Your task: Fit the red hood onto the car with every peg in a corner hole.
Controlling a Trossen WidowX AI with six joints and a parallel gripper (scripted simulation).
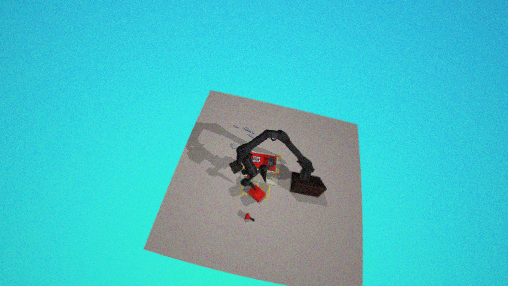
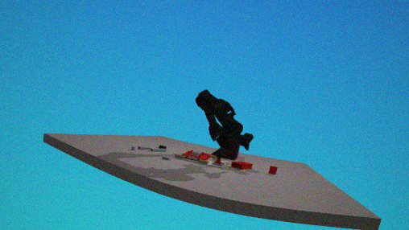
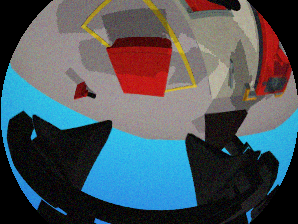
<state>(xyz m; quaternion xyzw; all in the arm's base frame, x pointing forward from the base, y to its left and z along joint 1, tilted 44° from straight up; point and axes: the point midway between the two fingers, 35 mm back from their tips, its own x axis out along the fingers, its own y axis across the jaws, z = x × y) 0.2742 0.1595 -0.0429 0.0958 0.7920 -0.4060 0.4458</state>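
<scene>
Right now my gripper tip is 1 cm short of the red hood, 2 cm to the right of it and 8 cm above it. Round my gripper tip: white jig 5 cm ahead, 19 cm to the right, 8 cm below.
</scene>
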